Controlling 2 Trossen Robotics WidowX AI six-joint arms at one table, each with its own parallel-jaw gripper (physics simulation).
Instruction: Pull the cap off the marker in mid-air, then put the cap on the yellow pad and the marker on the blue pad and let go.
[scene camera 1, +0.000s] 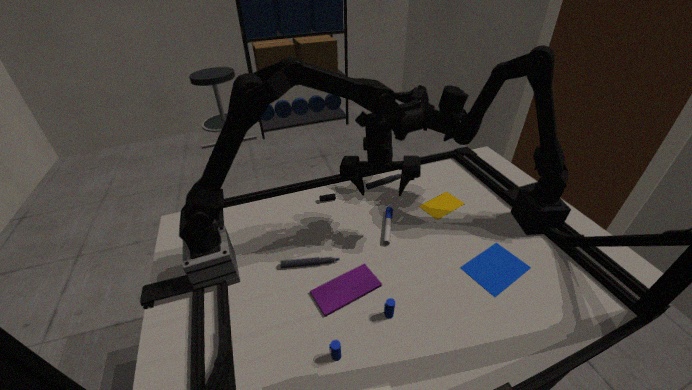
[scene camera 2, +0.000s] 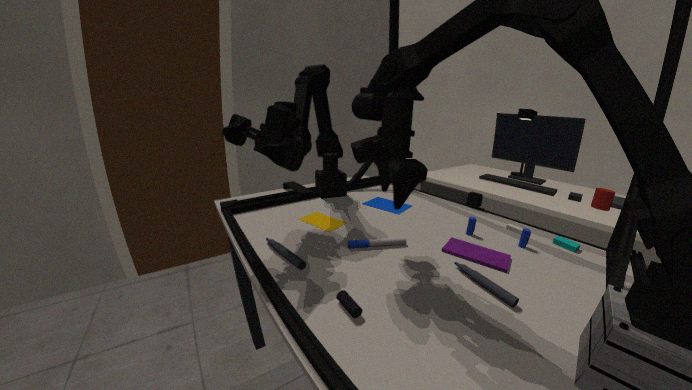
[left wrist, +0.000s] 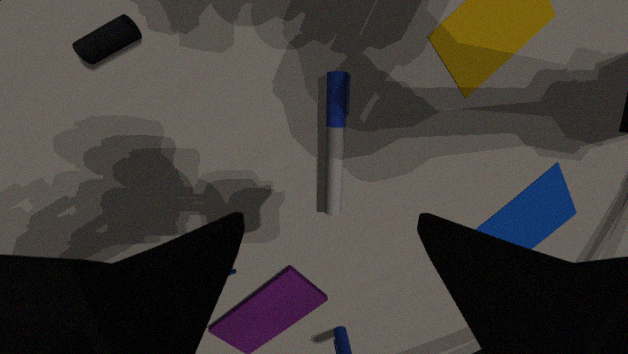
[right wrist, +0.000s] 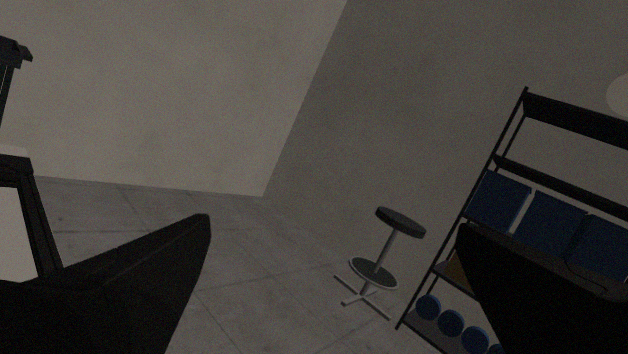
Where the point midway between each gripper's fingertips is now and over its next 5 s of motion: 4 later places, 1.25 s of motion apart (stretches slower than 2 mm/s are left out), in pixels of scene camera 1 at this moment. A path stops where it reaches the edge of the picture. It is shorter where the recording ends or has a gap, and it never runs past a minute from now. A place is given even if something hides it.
My left gripper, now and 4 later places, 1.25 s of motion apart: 381, 194; 382, 217; 380, 206; 379, 174; 395, 174
My right gripper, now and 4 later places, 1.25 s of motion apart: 384, 103; 385, 107; 387, 115; 391, 119; 397, 123
